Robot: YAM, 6 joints.
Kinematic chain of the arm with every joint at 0, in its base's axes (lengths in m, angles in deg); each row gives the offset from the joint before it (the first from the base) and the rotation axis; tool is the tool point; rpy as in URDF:
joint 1: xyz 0 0 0.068 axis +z
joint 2: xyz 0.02 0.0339 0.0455 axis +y
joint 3: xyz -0.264 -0.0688 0 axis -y
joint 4: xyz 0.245 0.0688 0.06 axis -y
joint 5: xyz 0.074 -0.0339 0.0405 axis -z
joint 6: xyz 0.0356 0 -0.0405 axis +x
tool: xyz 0 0 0 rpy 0 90 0
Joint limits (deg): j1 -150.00..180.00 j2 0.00..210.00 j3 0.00..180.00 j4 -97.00..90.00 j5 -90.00..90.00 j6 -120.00..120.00
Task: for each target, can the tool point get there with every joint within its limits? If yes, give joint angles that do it. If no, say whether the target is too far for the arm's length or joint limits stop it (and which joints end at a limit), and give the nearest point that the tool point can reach.
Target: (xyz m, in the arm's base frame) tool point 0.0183 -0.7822 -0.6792
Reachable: no: too far | nearest point 0.0111 -0.4759 -0.3000 | short by 0.488 m
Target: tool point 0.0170 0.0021 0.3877
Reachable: yes | joints -3.69 15.83 57.94 -45.57 -5.14 -19.74
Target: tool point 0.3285 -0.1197 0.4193
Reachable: yes | joints -20.92 86.88 90.78 -22.24 -8.83 -78.64
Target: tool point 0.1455 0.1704 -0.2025
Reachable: yes | joints 46.10 180.16 82.14 -45.07 -22.00 -50.58
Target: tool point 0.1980 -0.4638 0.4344
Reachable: yes | joints -66.87 133.63 127.47 67.76 0.11 72.66
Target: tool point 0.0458 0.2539 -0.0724
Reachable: yes | joints 80.67 140.74 49.80 -10.86 6.53 69.88
